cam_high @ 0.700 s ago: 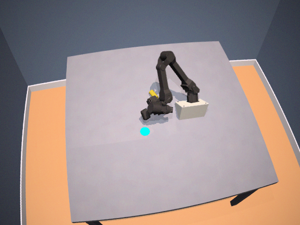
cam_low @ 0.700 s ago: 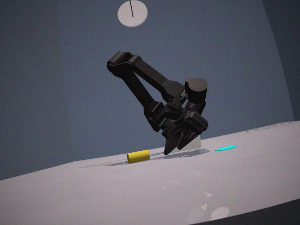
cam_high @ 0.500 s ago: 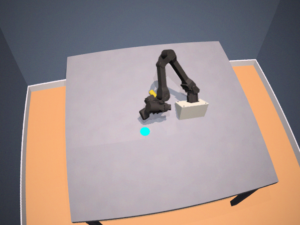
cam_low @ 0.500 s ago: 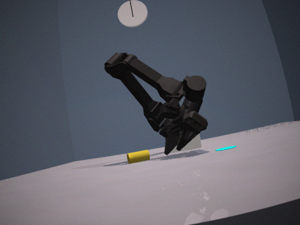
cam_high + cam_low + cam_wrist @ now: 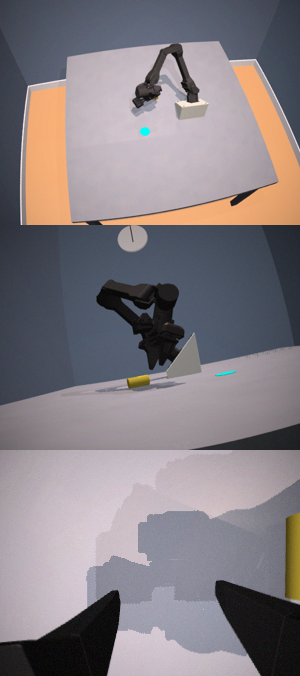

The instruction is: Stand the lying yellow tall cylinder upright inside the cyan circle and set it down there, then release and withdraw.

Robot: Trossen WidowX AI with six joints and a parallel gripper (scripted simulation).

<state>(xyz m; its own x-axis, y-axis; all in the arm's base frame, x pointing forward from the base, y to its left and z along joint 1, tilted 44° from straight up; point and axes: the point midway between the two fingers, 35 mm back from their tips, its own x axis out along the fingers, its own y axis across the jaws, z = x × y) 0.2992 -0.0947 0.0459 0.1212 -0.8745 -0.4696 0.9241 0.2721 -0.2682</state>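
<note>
Right now the yellow tall cylinder is 10 cm behind my gripper tip, 6 cm to the right of it and 4 cm below it. From my gripper tip the other things lie so: cyan circle: 18 cm to the left, 5 cm below, 4 cm ahead.
</note>
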